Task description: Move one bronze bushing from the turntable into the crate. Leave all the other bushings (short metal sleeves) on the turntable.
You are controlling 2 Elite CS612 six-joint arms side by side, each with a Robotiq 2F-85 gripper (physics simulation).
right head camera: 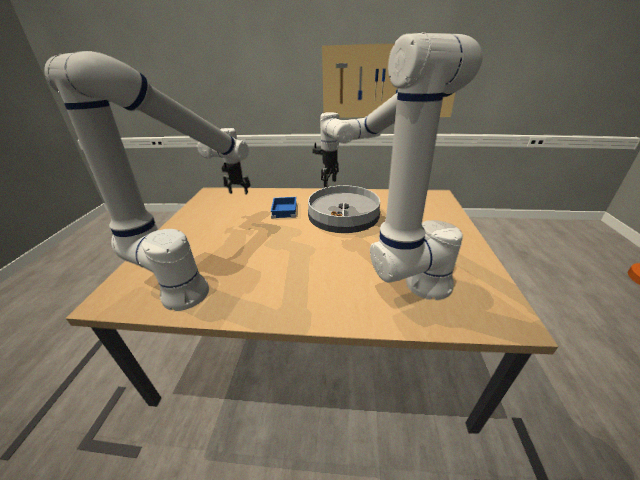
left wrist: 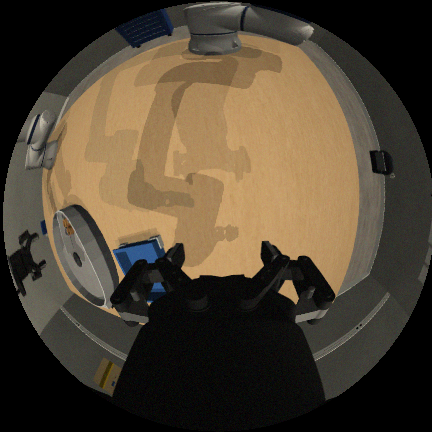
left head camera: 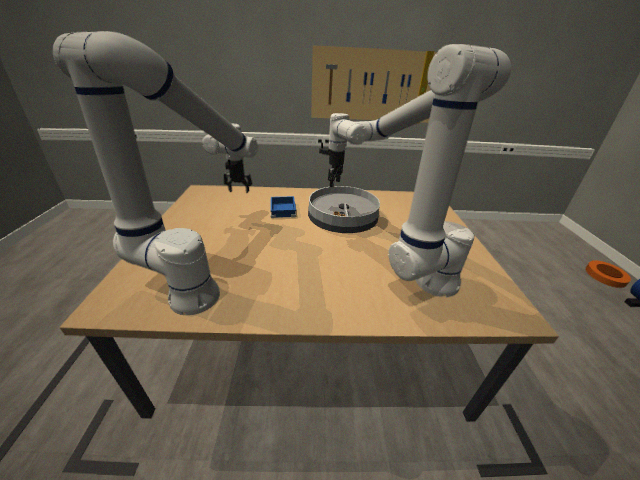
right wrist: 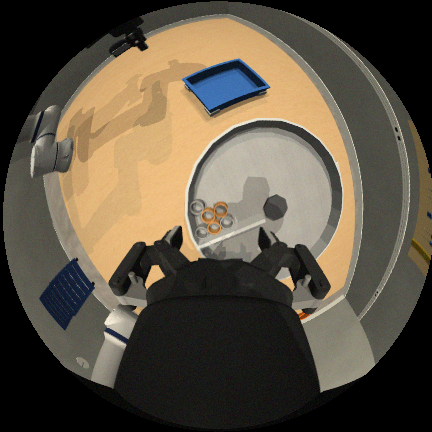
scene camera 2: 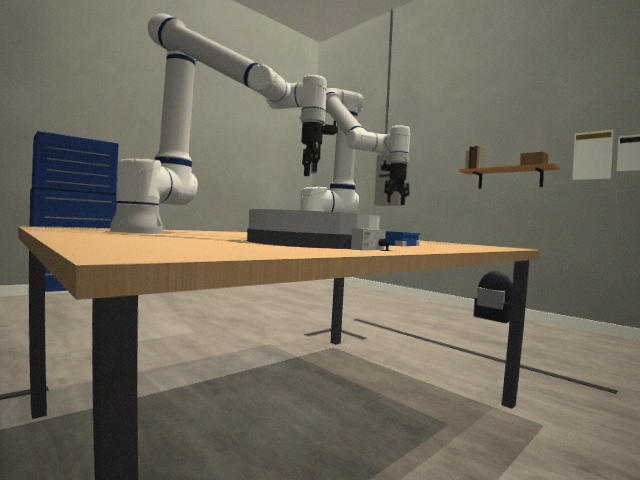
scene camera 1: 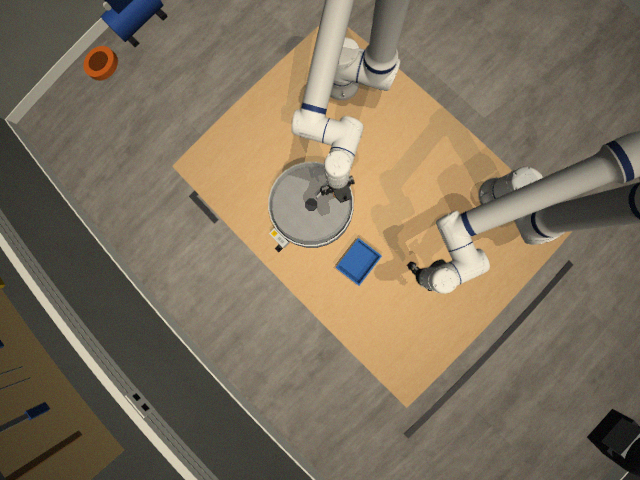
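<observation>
In the right wrist view three bronze bushings [right wrist: 220,203] [right wrist: 203,218] [right wrist: 214,233] and three grey ones [right wrist: 197,201] [right wrist: 232,223] [right wrist: 201,237] stand close together on the turntable [right wrist: 300,165] [scene camera 1: 294,222] [left head camera: 343,221], between its rim and a pale bar. Whether they touch is unclear. In scene camera 1 they are hidden under the right arm. The blue crate [right wrist: 227,86] [scene camera 1: 358,261] [left head camera: 283,206] [left wrist: 140,252] holds no bushing. My right gripper [right wrist: 220,233] [left head camera: 333,181] [scene camera 2: 310,169] is open and empty above the turntable. My left gripper [left wrist: 222,250] [left head camera: 237,188] [scene camera 2: 397,199] is open and empty above the table, beyond the crate.
The pale bar [right wrist: 232,233] runs from the turntable's rim to its dark hub [right wrist: 275,207] [scene camera 1: 310,204]. A small box with a yellow button [scene camera 1: 278,237] stands against the turntable's outer side. The turntable's raised wall surrounds the bushings.
</observation>
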